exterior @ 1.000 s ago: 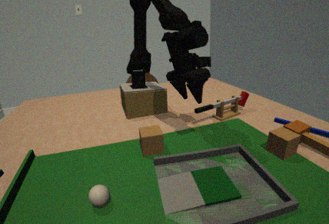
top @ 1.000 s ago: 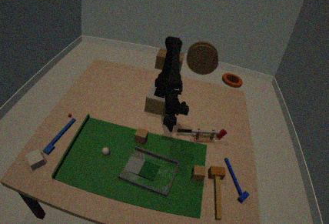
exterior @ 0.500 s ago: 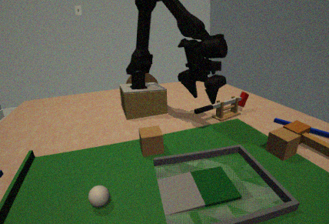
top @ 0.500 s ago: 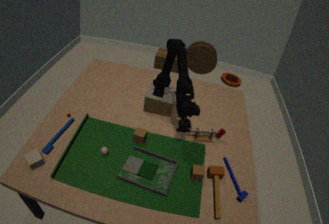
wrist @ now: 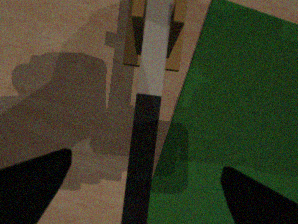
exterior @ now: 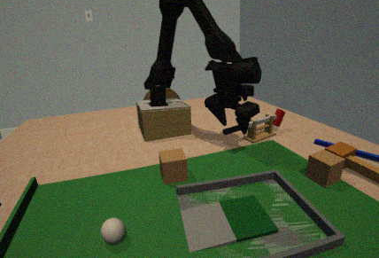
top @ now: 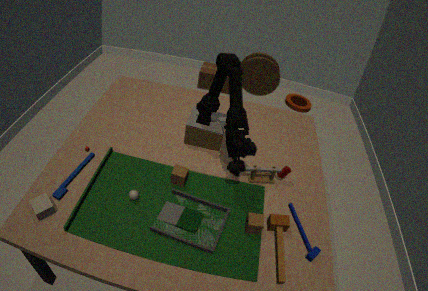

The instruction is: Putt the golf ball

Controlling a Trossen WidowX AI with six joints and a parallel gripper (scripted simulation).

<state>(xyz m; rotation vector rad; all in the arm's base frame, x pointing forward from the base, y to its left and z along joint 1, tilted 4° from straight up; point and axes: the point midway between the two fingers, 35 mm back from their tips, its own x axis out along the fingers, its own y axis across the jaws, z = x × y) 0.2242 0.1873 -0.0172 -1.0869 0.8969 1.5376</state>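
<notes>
Now: the wooden stand 3 cm behind my gripper tip, 13 cm to the left of it and 3 cm below it. Round my gripper tip: white golf ball 25 cm ahead, 38 cm to the right, 4 cm below; pale block 45 cm ahead, 71 cm to the right, 4 cm below; blue putter 24 cm ahead, 32 cm to the left, 5 cm below.
</notes>
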